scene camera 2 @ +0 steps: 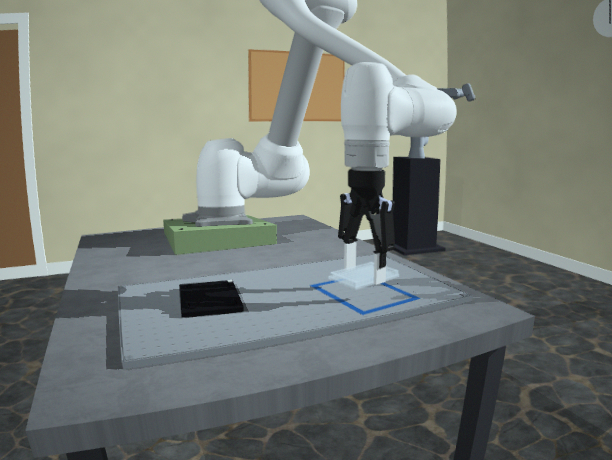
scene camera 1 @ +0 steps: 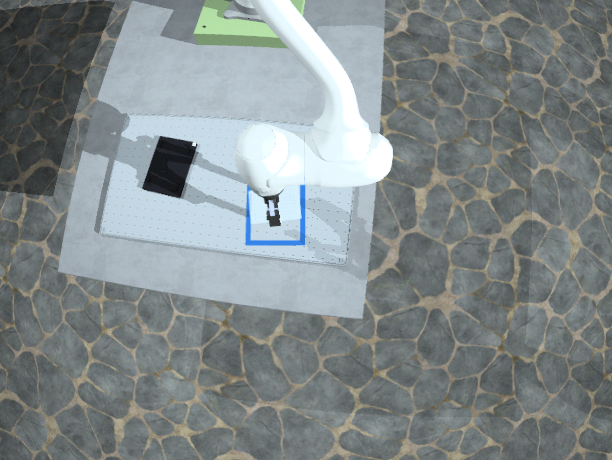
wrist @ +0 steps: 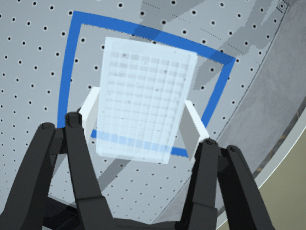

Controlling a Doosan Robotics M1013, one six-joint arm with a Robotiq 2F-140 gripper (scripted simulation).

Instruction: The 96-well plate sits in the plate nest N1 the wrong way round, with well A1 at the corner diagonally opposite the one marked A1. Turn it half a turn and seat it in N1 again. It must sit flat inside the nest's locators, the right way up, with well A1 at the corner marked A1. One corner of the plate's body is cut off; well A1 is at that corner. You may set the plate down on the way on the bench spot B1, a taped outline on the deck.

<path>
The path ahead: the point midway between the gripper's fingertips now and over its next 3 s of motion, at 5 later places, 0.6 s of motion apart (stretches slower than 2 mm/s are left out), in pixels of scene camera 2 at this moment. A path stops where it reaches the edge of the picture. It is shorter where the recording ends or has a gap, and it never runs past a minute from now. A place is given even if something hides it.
The gripper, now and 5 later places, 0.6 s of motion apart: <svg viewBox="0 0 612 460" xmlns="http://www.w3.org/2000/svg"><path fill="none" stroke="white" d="M364 277L364 265L357 263L333 264L307 264L280 264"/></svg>
</path>
